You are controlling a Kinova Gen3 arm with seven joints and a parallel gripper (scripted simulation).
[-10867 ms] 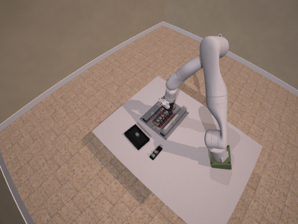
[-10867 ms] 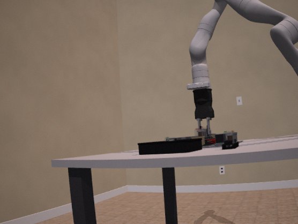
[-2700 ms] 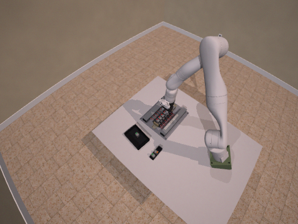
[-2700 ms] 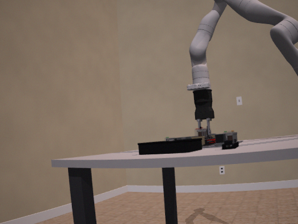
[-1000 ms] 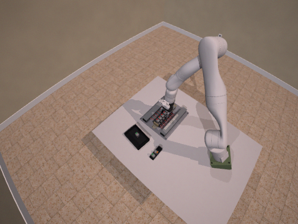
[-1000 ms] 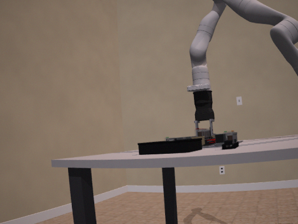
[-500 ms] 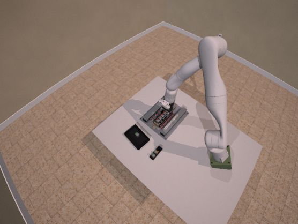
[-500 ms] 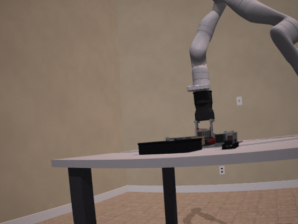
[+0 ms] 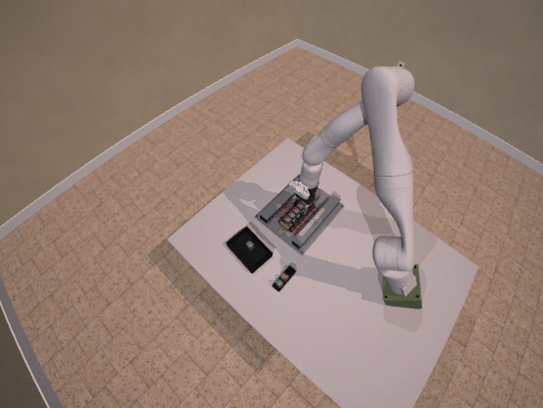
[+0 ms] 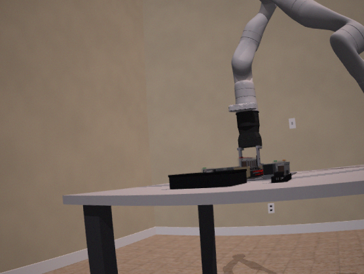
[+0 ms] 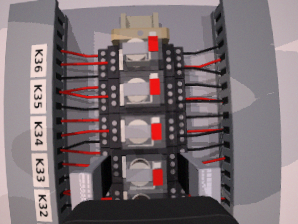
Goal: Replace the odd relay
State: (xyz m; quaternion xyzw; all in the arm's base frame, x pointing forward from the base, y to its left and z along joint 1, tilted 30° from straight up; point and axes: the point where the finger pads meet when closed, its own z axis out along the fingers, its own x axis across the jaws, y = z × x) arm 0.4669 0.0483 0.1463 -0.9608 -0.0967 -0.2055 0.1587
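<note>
My gripper is now 5 cm above the relay panel and 1 cm to the left of it. From my hand the other things lie so: spare holder (22 cm to the left, 21 cm behind, 5 cm below); then red wiring (5 cm behind, 4 cm below); then black tray (28 cm to the left, 4 cm below, 4 cm behind).
</note>
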